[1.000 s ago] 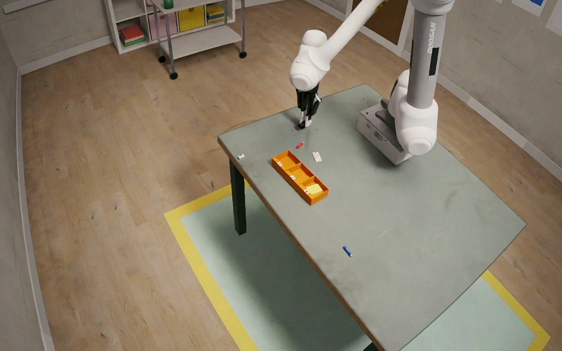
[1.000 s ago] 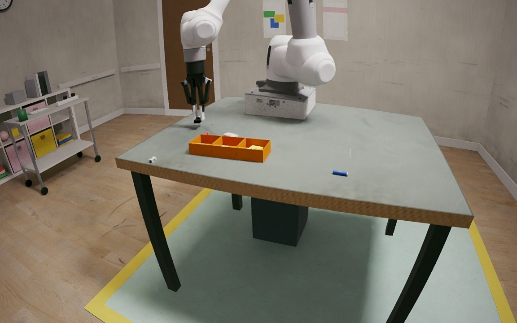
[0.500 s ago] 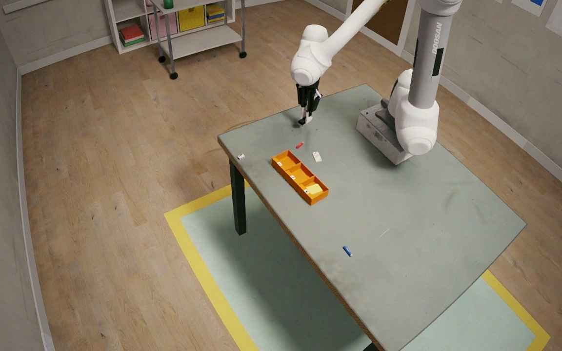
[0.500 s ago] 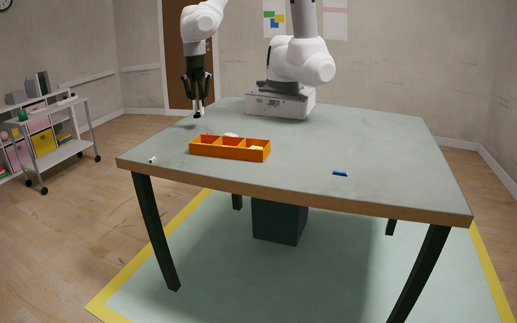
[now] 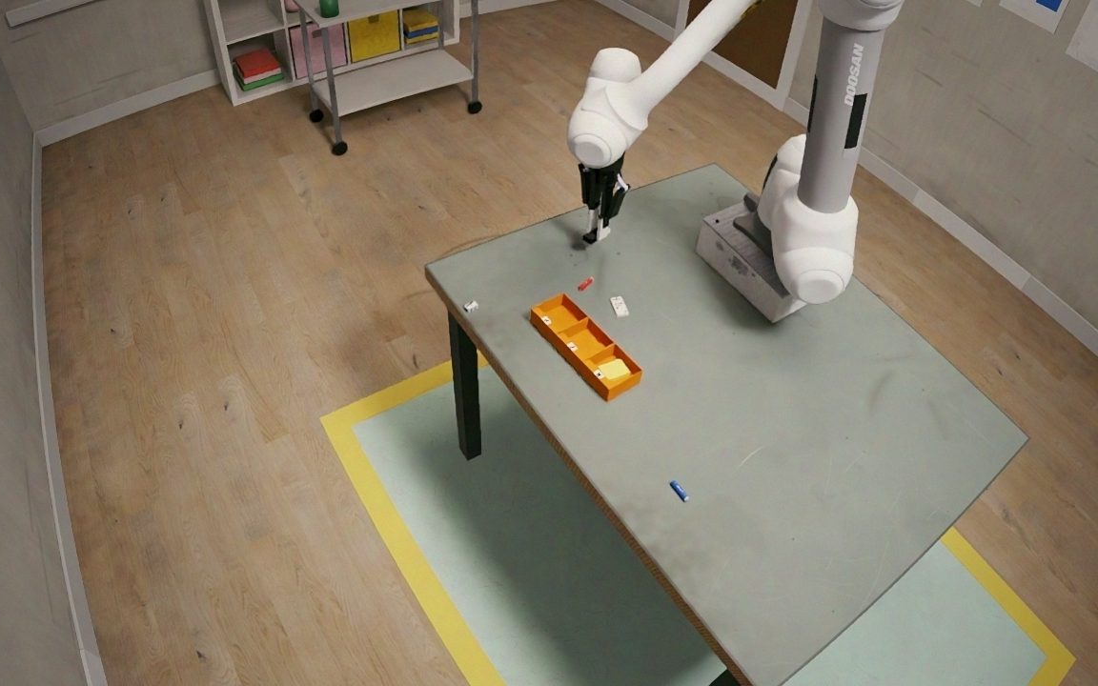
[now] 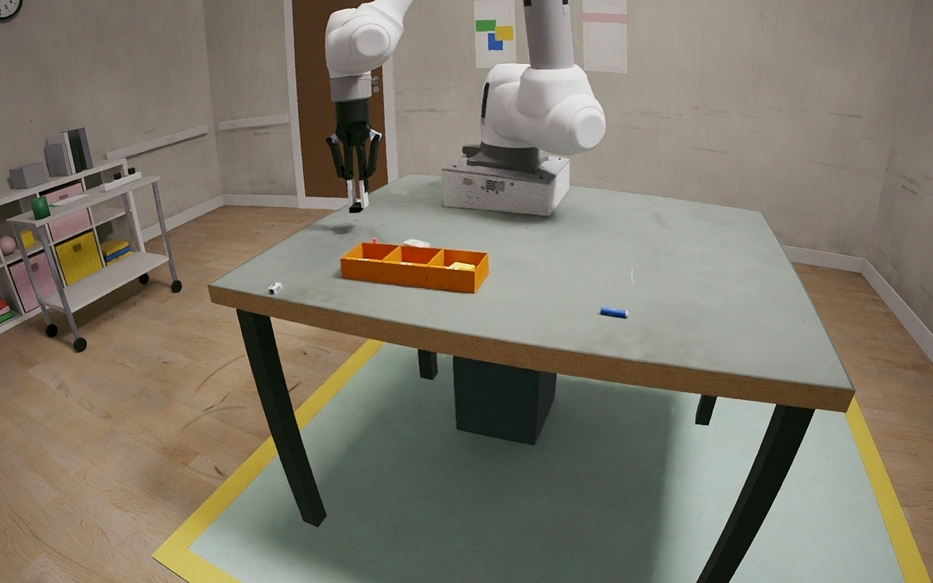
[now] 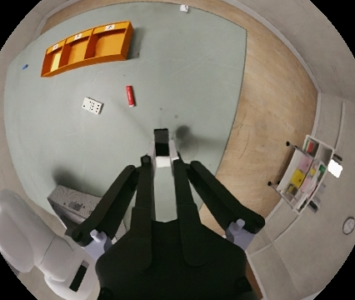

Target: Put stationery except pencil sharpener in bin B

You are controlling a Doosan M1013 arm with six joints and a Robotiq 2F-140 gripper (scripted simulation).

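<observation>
The black piece is 10 mm behind my hand and 30 mm below it. The rest, counted from my hand: orange bin: 200 mm ahead, 230 mm to the left, 70 mm below; red piece: 80 mm ahead, 80 mm to the left, 90 mm below; flat white piece: 60 mm ahead, 170 mm to the left, 90 mm below.
</observation>
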